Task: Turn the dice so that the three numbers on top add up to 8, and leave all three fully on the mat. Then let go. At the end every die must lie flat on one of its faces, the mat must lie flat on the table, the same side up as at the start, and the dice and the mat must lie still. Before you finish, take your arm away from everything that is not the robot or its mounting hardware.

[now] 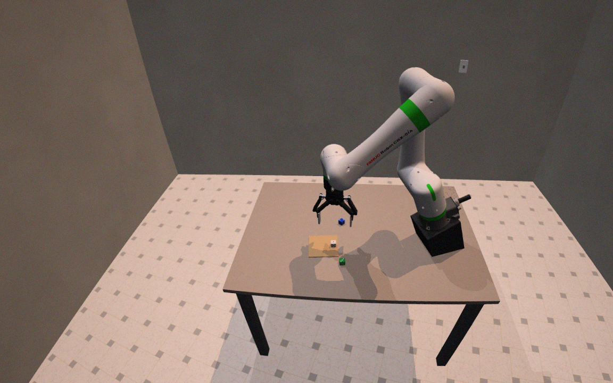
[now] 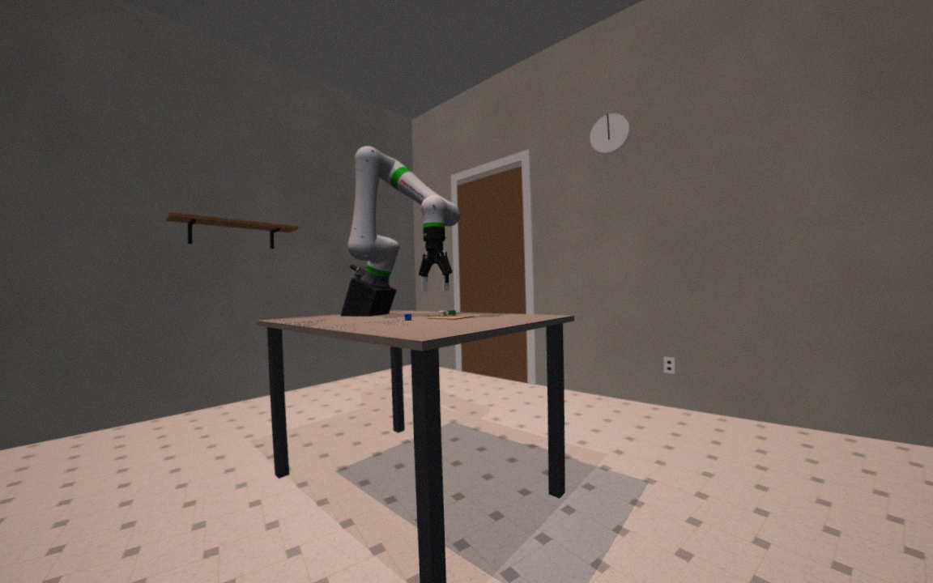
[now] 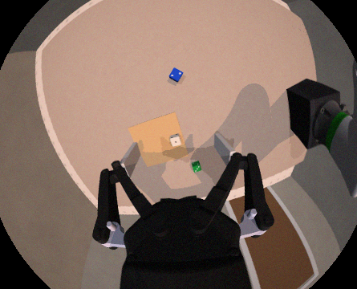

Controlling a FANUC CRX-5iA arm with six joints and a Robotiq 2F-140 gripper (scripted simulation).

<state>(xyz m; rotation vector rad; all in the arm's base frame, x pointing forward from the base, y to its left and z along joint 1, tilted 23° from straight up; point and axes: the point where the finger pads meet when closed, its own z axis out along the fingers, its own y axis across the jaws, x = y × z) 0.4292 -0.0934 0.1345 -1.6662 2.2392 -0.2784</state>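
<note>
Right now the blue die is 120 mm to the right of my hand, 110 mm below it and 50 mm behind it. Also, from my hand: mat 120 mm below, 60 mm ahead, 30 mm to the left; green die 150 mm to the left, 110 mm below, 10 mm behind; white die 110 mm below, 30 mm to the left, 10 mm ahead.
</note>
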